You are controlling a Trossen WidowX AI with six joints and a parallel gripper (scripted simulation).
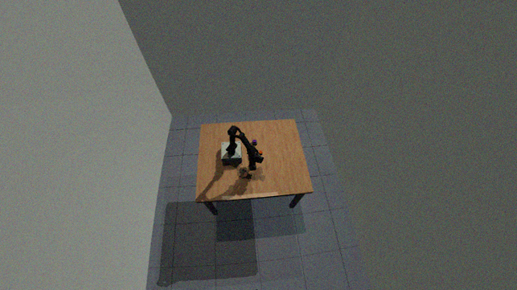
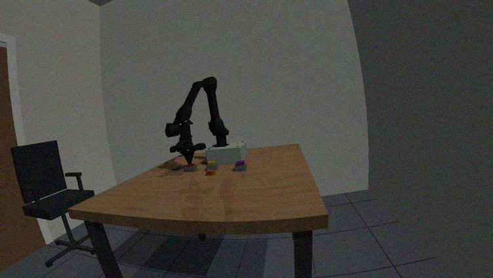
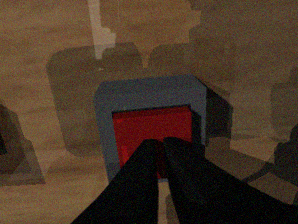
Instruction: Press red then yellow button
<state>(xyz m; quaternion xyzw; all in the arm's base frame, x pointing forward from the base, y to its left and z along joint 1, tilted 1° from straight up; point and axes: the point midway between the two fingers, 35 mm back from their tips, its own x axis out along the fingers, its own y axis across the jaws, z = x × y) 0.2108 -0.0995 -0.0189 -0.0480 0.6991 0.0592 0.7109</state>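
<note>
Now: the red button 10 mm below my gripper tip. The rest, counted from my gripper tip: yellow button 120 mm to the left, 10 mm behind; purple button 280 mm to the left, 10 mm ahead; orange block 160 mm to the left, 80 mm ahead, 20 mm below.
</note>
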